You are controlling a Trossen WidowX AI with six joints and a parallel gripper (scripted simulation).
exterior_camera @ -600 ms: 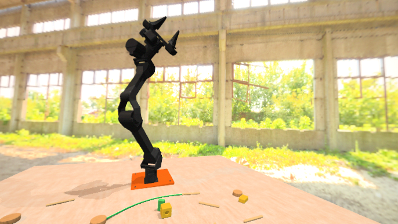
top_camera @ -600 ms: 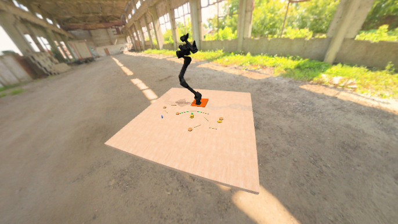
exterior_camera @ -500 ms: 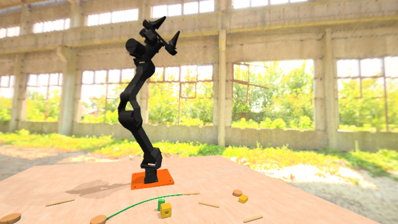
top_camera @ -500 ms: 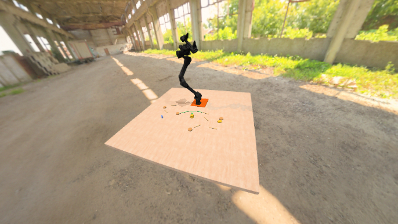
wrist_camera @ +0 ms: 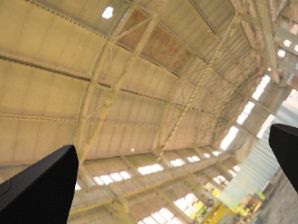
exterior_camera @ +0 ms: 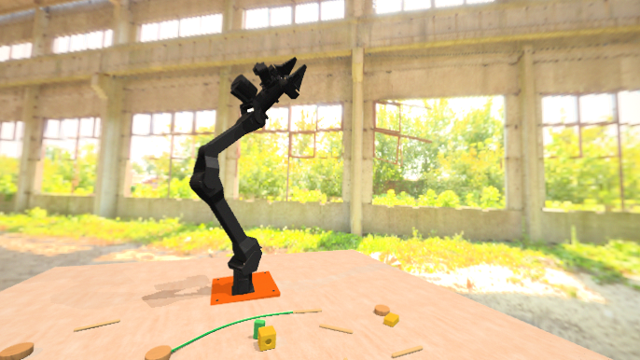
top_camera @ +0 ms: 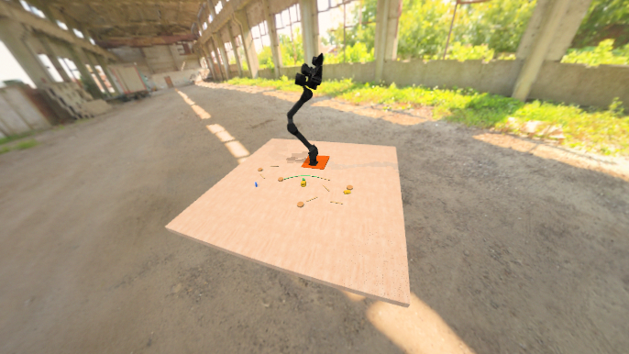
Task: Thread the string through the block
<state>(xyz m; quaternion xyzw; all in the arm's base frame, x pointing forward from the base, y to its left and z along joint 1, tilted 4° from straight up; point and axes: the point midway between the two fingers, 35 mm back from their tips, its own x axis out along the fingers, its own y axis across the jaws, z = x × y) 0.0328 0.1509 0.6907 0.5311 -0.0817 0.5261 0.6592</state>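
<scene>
Now: gripper tip 18 cm short of the small green block, 12 cm to the left of it and 71 cm above it. The rest, counted from my gripper tip: small blue piece: 30 cm ahead, 44 cm to the right, 72 cm below; thin wooden stick: 10 cm ahead, 72 cm below.
</scene>
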